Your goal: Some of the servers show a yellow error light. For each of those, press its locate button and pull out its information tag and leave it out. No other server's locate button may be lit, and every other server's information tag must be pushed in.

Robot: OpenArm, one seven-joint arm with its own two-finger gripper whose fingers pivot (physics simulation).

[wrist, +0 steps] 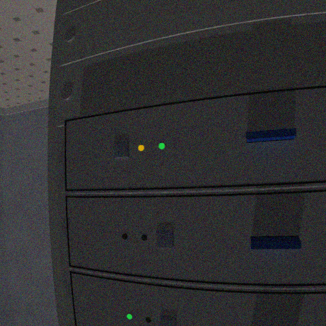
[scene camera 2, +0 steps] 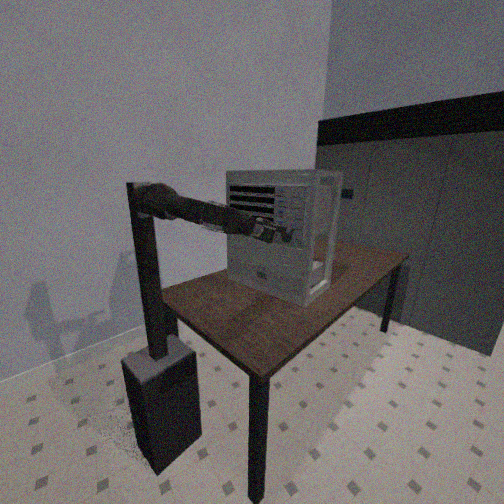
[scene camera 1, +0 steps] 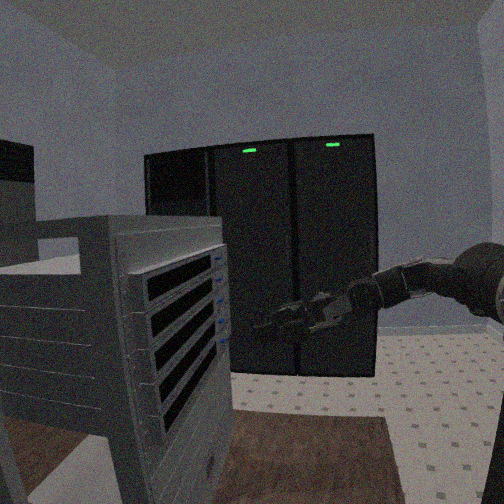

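The grey server rack (scene camera 1: 95, 250) (scene camera 2: 240, 260) holds several stacked servers. The wrist view is upside down. Its uppermost server (wrist: 200, 165) shows a yellow light (wrist: 141, 148) beside a green light (wrist: 161, 146); its square locate button (wrist: 121, 146) looks unlit. The adjacent server (wrist: 210, 215) has two dark lights and an unlit-looking button (wrist: 165, 235). Another server at the bottom edge shows a green light (wrist: 129, 316) and a dark one. Blue tags (wrist: 271, 135) (wrist: 275, 243) show on two servers; how far they stick out is unclear. My gripper (scene camera 1: 280, 322) (scene camera 2: 286, 235) is open and empty, before the rack front, apparently apart from it.
The rack stands on a brown wooden table (scene camera 1: 310, 450) (scene camera 2: 240, 320). Tall black cabinets (scene camera 1: 335, 225) stand behind it in scene camera 1. The arm's dark post (scene camera 2: 149, 280) rises from a box base (scene camera 2: 170, 415) beside the table. Grey cabinets (scene camera 2: 425, 210) stand at the right.
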